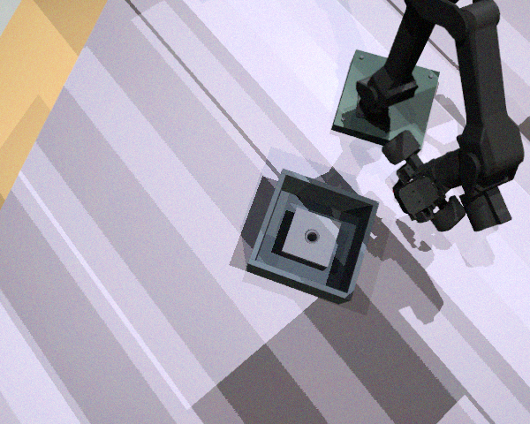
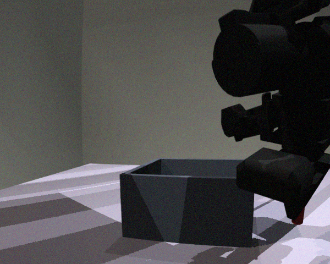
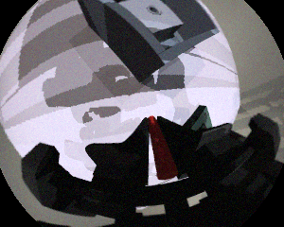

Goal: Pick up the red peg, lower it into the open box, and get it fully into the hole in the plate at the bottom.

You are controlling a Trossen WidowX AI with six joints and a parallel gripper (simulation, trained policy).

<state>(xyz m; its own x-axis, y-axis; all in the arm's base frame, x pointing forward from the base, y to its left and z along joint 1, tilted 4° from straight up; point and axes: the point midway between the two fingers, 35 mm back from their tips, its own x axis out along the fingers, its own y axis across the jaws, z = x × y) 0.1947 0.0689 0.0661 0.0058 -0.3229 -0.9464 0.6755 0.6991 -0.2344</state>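
Now: gripper tip 150 mm to the left of the grey plate, 120 mm short of it and 10 mm above it. The rest, counted from my gripper tip: red peg 30 mm above, 10 mm to the left; then dark box 150 mm to the right, 120 mm ahead, 30 mm below.
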